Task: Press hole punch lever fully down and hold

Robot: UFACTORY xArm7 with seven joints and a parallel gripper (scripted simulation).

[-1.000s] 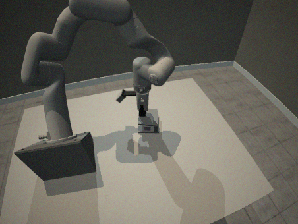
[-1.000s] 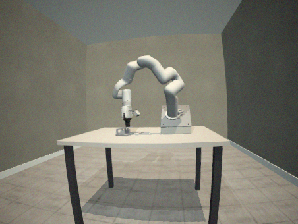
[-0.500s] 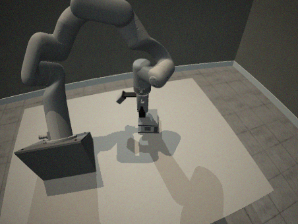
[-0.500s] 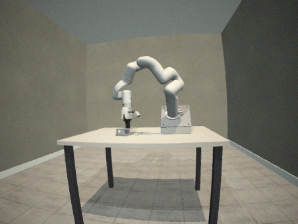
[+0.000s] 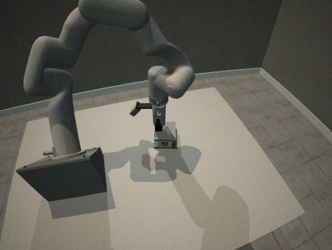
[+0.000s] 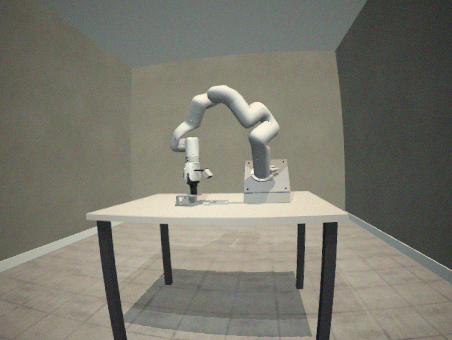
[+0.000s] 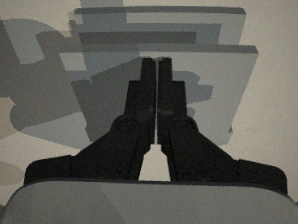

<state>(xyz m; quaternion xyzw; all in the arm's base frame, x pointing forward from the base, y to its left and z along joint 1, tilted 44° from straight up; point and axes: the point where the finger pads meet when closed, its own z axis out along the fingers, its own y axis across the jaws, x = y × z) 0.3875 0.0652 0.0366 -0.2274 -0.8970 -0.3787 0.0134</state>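
Right now my hand is 3 cm short of the hole punch lever, 3 cm above it and 1 cm to the left of it. From my hand the other things lie so: hole punch 5 cm below, 3 cm ahead, 2 cm to the right.
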